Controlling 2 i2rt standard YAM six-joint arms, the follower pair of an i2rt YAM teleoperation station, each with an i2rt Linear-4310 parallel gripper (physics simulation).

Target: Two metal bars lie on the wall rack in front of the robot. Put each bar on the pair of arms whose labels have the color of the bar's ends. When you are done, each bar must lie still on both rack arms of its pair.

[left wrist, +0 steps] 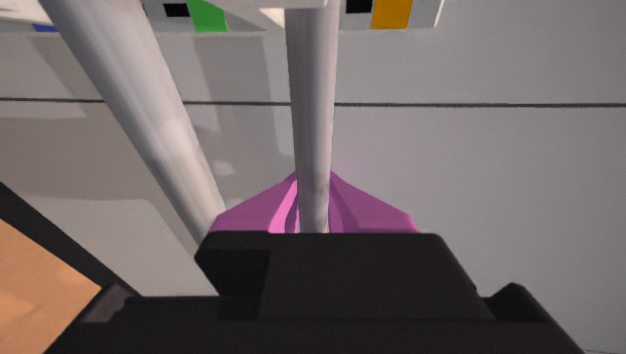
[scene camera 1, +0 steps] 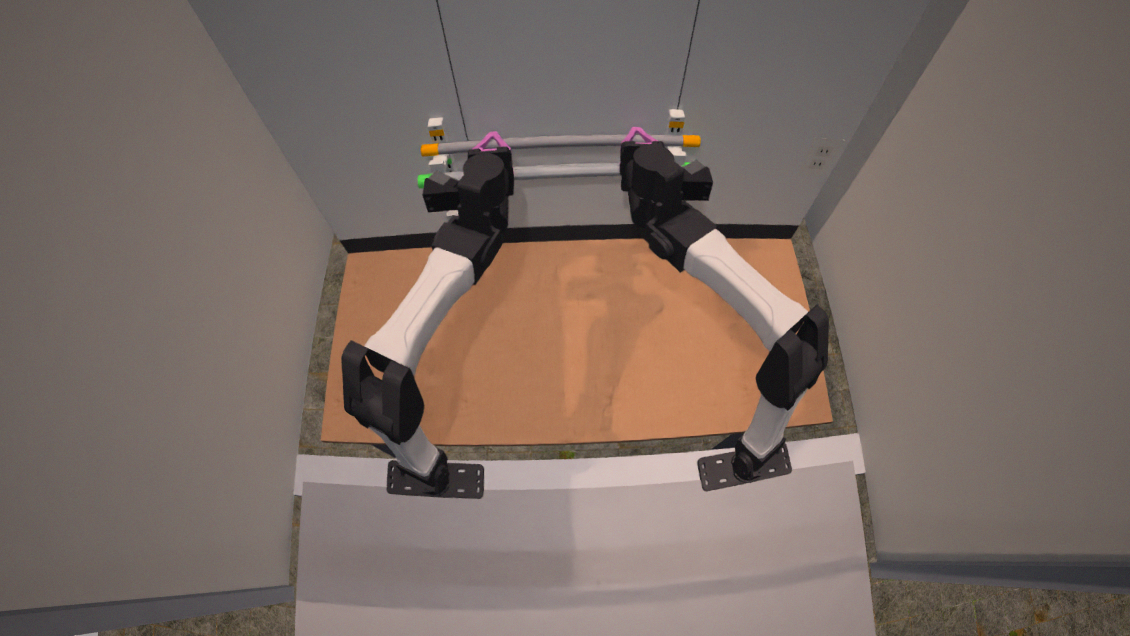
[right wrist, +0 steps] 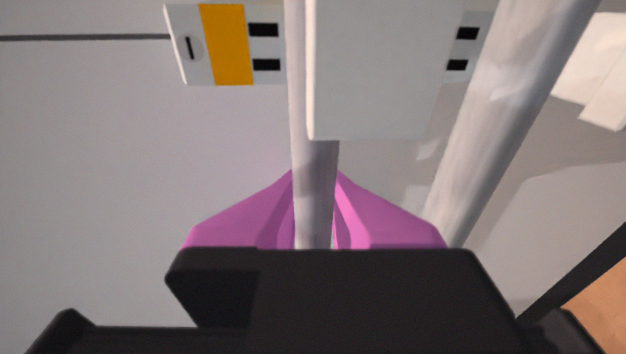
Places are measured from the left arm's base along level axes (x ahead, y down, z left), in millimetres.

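Where they show: left gripper, fingertip midpoint: (left wrist: 313, 177) (scene camera 1: 493, 137); right gripper, fingertip midpoint: (scene camera 1: 635, 132) (right wrist: 313, 177); left arm's base, origin of the base link: (scene camera 1: 435, 480); right arm's base, origin of the base link: (scene camera 1: 745, 466).
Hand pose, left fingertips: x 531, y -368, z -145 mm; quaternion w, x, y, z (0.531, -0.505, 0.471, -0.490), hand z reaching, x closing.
Each offset is from my left fingertips to the top centre of the thing. "spot": to the spot under its first point. Level surfaces: height alone.
The orange-ended bar @(dx -19, dy -12, dz -117 mm) (scene camera 1: 565, 142) (left wrist: 312, 125) (right wrist: 314, 165) runs level along the wall. My left gripper (scene camera 1: 494, 143) (left wrist: 313, 177) and my right gripper (scene camera 1: 636, 138) (right wrist: 313, 177) are both shut on it, pink fingers on either side. In the right wrist view a white rack arm end @(spot: dx -57, dy +4, dz -317 mm) (right wrist: 375, 70) partly covers this bar. The green-ended bar @(dx -25, dy +58, dz -111 mm) (scene camera 1: 565, 170) (left wrist: 145, 105) (right wrist: 495, 110) lies lower on the rack, partly hidden behind my arms. Orange labels @(spot: dx -14, dy -32, dz +95 mm) (scene camera 1: 436, 133) @(spot: dx -5, dy -33, dz -315 mm) (scene camera 1: 676, 124) (left wrist: 391, 14) (right wrist: 227, 45) mark the upper rack positions. A green label @(spot: dx -13, dy +42, dz +87 mm) (left wrist: 209, 15) shows in the left wrist view.
A blue label @(spot: dx -13, dy +119, dz +83 mm) (left wrist: 46, 28) shows at the upper left in the left wrist view. More white rack parts @(spot: dx -36, dy +83, dz -313 mm) (right wrist: 602, 75) show at the right in the right wrist view. The brown board @(dy +356 mm) (scene camera 1: 537, 355) lies below the rack. Tall side panels (scene camera 1: 142, 316) (scene camera 1: 988, 316) flank the arms.
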